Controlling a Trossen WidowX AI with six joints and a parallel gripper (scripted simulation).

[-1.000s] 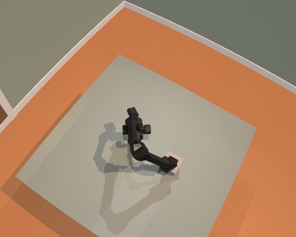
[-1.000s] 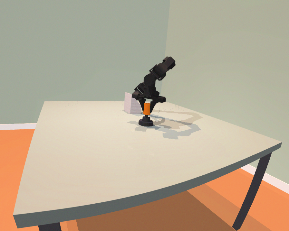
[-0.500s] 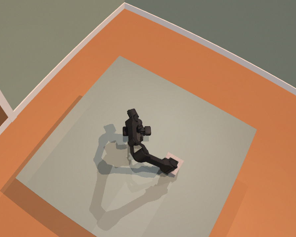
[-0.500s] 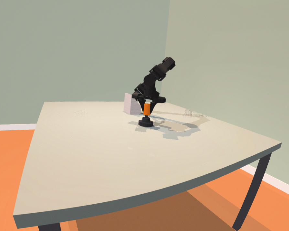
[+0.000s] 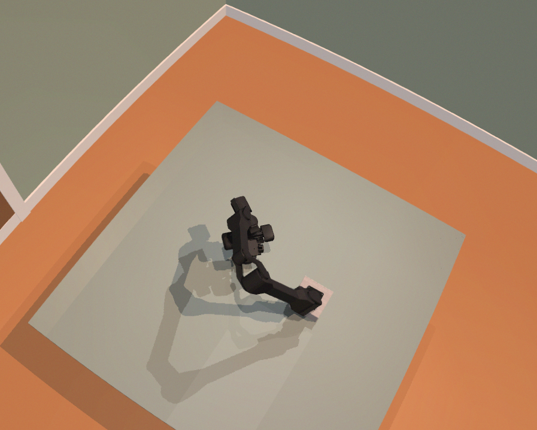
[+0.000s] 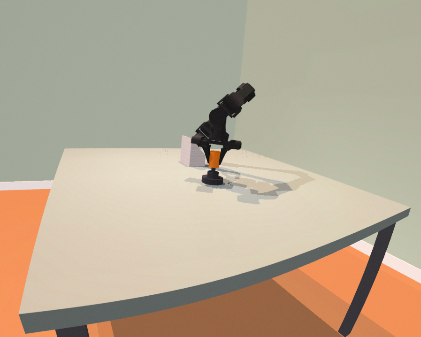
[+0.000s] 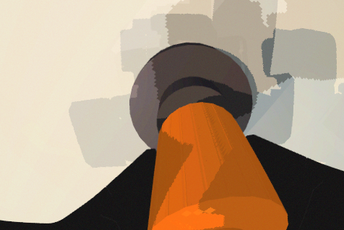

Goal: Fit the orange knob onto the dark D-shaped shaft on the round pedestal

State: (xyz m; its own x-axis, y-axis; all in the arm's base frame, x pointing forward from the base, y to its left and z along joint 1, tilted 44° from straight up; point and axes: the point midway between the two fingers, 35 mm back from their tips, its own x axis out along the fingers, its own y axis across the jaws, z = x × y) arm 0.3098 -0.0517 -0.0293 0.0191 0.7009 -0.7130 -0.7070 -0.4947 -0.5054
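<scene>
Right now my gripper tip is 2 cm below the orange knob. Also, from my gripper tip: dark pedestal (4 cm below).
</scene>
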